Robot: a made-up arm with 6 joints.
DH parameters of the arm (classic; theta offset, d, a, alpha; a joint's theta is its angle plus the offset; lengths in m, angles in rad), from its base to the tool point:
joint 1: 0 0.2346 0 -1.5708
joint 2: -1.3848 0 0.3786 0
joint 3: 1.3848 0 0.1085 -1.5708
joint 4: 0 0.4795 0 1.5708
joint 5: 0 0 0.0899 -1.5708
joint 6: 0 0.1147 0 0
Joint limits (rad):
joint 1: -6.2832..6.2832
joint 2: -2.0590..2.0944
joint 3: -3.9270..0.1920
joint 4: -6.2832..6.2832
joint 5: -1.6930..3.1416
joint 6: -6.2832..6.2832
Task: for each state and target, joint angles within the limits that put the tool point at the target. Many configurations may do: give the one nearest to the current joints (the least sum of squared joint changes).
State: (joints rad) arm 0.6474 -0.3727 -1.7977 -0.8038 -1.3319 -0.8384
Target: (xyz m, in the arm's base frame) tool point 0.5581 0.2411 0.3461
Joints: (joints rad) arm 0.2392 0.3621 -1.0198 -0.9038 -1.3777 -0.8384
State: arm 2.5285 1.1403 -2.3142 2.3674 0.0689 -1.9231
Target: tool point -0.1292 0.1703 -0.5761
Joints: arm 2.4859 2.0050 -1.7600 2.4213 0.0403 -1.9231
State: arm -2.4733 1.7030 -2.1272 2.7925 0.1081 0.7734
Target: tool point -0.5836 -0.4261 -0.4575
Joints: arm -2.5017 1.9791 -2.5396 2.7777 0.5361 0.7734
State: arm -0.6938 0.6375 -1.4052 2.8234 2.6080 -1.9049
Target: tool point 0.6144 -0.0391 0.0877
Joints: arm -0.1611 0.7784 -0.9760 2.6645 2.6952 -1.9049
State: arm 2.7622 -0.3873 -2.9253 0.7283 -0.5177 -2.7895
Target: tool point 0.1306 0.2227 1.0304
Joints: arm 3.6736 -0.0694 -3.2721 1.0486 -1.0061 -2.7895
